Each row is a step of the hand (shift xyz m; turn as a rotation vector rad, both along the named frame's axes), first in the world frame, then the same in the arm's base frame.
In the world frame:
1: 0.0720 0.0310 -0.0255 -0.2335 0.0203 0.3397
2: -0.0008 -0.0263 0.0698 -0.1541 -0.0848 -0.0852
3: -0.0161 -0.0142 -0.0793 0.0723 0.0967 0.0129
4: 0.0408 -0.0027 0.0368 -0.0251 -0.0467 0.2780
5: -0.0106 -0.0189 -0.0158 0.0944 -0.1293 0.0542
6: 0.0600 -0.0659 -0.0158 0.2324 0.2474 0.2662
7: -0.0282 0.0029 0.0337 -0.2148 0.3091 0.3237
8: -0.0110 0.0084 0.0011 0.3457 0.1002 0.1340
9: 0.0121 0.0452 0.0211 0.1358 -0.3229 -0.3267
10: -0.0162 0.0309 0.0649 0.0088 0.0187 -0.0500
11: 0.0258 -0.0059 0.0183 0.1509 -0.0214 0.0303
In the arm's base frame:
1: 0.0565 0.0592 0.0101 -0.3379 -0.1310 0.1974
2: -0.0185 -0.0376 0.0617 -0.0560 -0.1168 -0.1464
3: 0.0252 -0.0036 -0.0781 0.0141 0.1119 0.0450
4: 0.0193 0.0053 0.0513 -0.1154 -0.1049 0.2362
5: 0.0056 -0.0181 -0.0190 0.1076 -0.0942 0.0901
6: 0.0824 -0.0354 0.0126 -0.0210 0.2588 0.3444
7: -0.0380 -0.0140 0.0173 -0.4343 0.1423 0.1938
8: -0.0129 0.0035 -0.0039 0.1858 0.1908 0.2767
9: -0.0173 0.0416 0.0246 0.3768 -0.1829 -0.2323
10: -0.0525 0.0099 0.0508 0.0200 0.0298 -0.0405
11: 0.0159 0.0004 0.0279 0.1193 0.0293 0.0951

